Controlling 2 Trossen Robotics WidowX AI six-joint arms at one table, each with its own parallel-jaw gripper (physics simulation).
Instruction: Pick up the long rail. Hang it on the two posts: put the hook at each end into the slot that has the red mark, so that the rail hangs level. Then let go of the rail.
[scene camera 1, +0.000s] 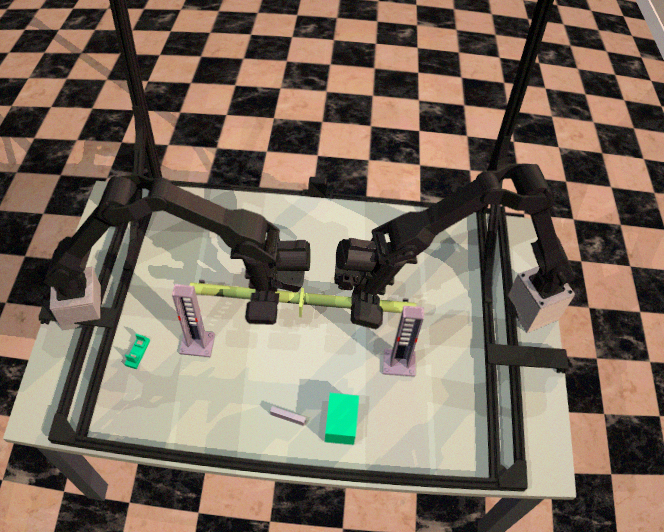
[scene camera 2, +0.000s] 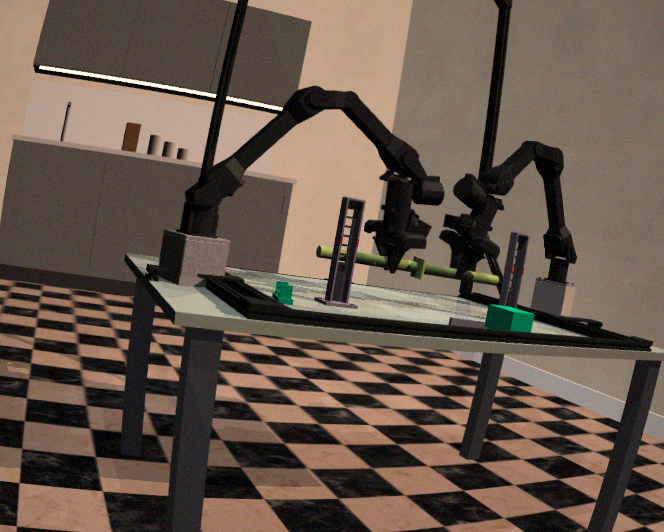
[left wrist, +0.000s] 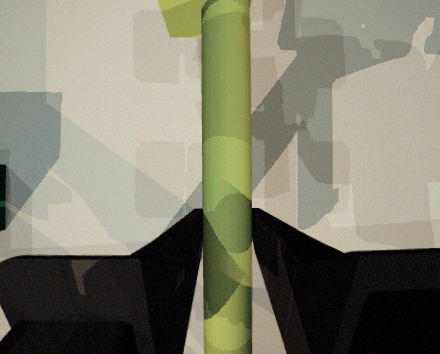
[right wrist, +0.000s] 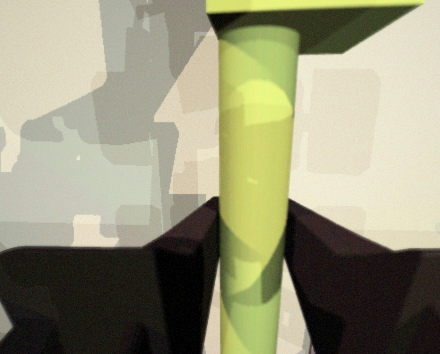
Labels:
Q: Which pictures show the right gripper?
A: Scene camera 1, scene camera 2 and the right wrist view only.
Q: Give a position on a yellow-green rail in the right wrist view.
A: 258, 55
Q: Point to the right gripper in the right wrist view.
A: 248, 205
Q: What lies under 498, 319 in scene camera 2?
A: A green block.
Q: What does the green block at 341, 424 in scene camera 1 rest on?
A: The table.

